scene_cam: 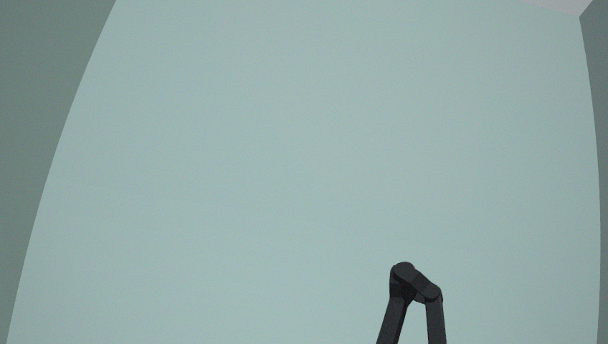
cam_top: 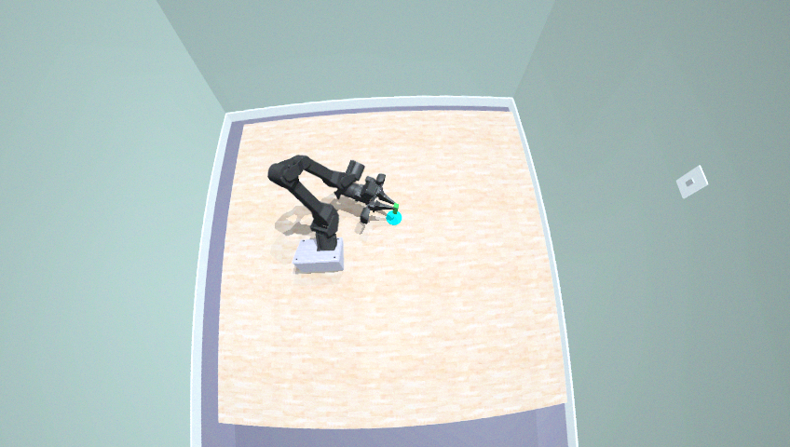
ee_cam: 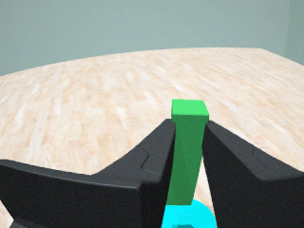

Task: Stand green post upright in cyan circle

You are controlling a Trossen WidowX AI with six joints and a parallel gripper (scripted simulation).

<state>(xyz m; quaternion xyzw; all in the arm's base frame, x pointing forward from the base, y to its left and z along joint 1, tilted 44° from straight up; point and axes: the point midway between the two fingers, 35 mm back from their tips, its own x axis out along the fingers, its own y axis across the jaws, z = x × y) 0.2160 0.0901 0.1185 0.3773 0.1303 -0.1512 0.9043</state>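
Now: gripper tip 10 cm above the cyan circle. Round my gripper tip: green post (2 cm below).
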